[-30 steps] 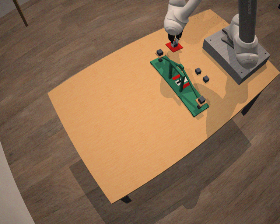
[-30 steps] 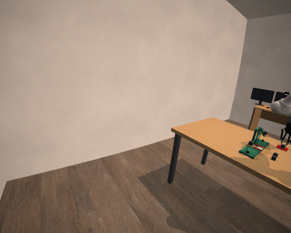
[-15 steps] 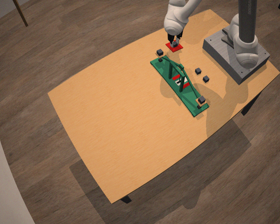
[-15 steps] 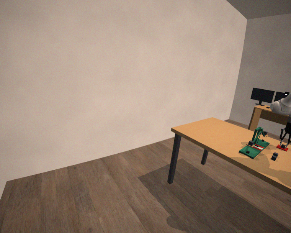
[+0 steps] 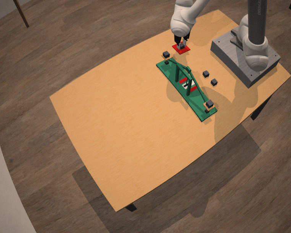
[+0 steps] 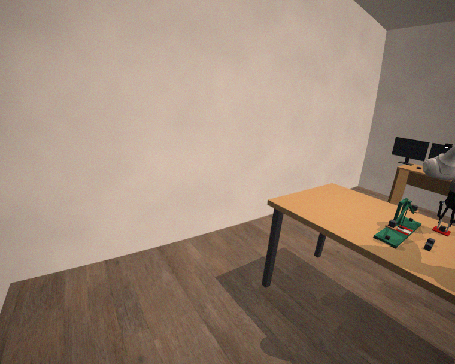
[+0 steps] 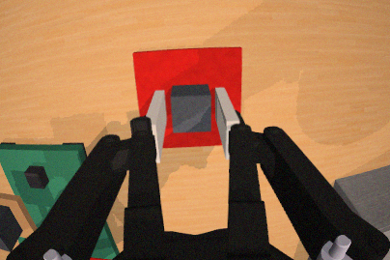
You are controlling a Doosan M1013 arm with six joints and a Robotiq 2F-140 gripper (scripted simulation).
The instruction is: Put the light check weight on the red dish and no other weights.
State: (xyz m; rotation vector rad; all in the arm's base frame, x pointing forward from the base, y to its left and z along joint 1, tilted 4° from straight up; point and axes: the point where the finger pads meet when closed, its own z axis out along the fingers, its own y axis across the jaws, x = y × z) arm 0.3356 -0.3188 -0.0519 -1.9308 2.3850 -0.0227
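Right now my hand is 40 mm above the red dish. The rest, counted from my hand: green rocker balance: 220 mm ahead, 230 mm to the left, 50 mm above.
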